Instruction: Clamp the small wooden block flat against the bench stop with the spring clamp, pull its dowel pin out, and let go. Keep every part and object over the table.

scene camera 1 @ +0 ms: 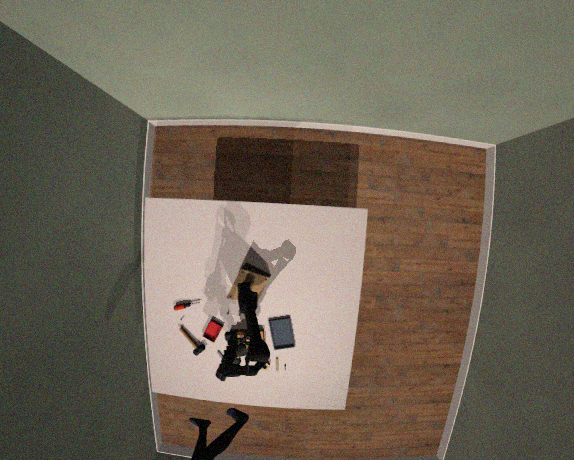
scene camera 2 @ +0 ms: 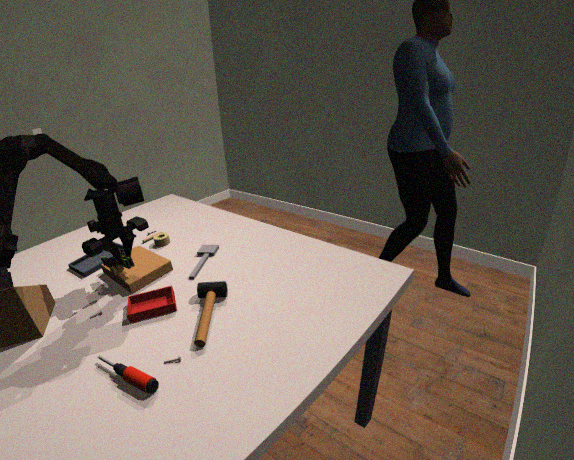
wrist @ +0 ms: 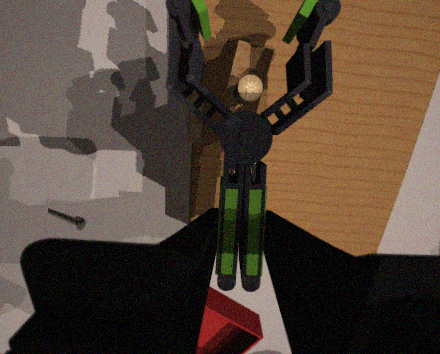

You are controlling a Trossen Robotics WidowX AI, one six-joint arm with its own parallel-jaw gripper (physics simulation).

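Frame: origin at the arm's base, x ahead, y left, z up, level; centimetres.
Seen in the pictures: gripper, fingertip midpoint: (scene camera 1: 236, 340) (scene camera 2: 125, 262) (wrist: 239, 217); arm's base, origin of the base link: (scene camera 1: 243, 288).
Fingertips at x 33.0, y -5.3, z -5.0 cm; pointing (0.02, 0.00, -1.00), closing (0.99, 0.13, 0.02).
Note:
Offsets run from my fingertips to a thing's middle.
My gripper (scene camera 2: 120, 245) (wrist: 239, 217) is shut on the spring clamp's handles, pressed together. The dark clamp {dx -0.6, dy +3.5, dz -0.2 cm} (wrist: 247, 137) has its green-padded jaws spread apart, pointing to the top of the wrist view, above the wooden board {dx +3.9, dy +5.3, dz -5.5 cm} (scene camera 2: 147, 267) (wrist: 360, 150). Between the jaws, the round pale end of the dowel pin {dx -0.9, dy +6.2, dz -1.2 cm} (wrist: 250, 87) shows near the pivot. Beside it is a small wooden block {dx -0.9, dy +6.2, dz -2.8 cm} (wrist: 242, 57), partly lit and partly in shadow. I cannot tell the bench stop from the shadowed wood, nor whether the block touches it. In scene view 1 the arm hides most of this.
A red tray {dx -1.4, dy -15.8, dz -5.8 cm} (scene camera 1: 213, 330) (scene camera 2: 152, 304) (wrist: 225, 325) and a blue tray {dx -2.1, dy +25.5, dz -6.2 cm} (scene camera 1: 281, 331) (scene camera 2: 90, 263) flank the board. A mallet {dx +6.1, dy -30.0, dz -5.5 cm} (scene camera 1: 191, 339) (scene camera 2: 206, 312), screwdriver {dx -16.6, dy -31.3, dz -5.6 cm} (scene camera 1: 180, 305) (scene camera 2: 137, 378), grey-headed tool {dx +20.1, dy -7.8, dz -6.5 cm} (scene camera 2: 201, 262), tape roll {dx +19.4, dy +15.8, dz -5.6 cm} (scene camera 2: 161, 239) and screws (scene camera 2: 172, 360) (wrist: 67, 216) lie around. A person (scene camera 2: 422, 110) stands beyond the table.

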